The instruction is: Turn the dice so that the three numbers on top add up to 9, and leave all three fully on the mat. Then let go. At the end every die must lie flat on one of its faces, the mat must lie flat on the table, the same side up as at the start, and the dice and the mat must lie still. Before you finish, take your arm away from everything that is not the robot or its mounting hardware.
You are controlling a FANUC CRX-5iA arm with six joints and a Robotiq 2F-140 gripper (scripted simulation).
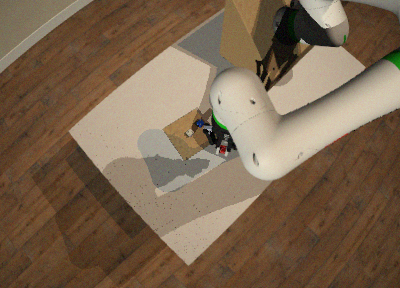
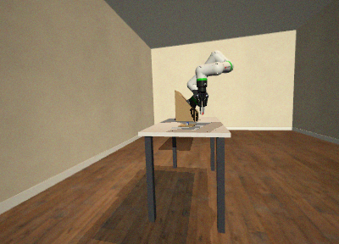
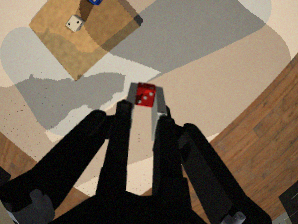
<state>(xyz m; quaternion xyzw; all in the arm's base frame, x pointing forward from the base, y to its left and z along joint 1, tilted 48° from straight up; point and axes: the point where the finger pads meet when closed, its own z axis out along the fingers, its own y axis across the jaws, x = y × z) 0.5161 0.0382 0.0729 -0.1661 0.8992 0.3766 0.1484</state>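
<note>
Right now my hand is 3 cm above the red die. From my hand the other things lie so: white die (14 cm to the right, 12 cm below, 1 cm behind); mat (14 cm to the right, 13 cm below, 1 cm behind); blue die (13 cm to the right, 12 cm below, 6 cm behind).
</note>
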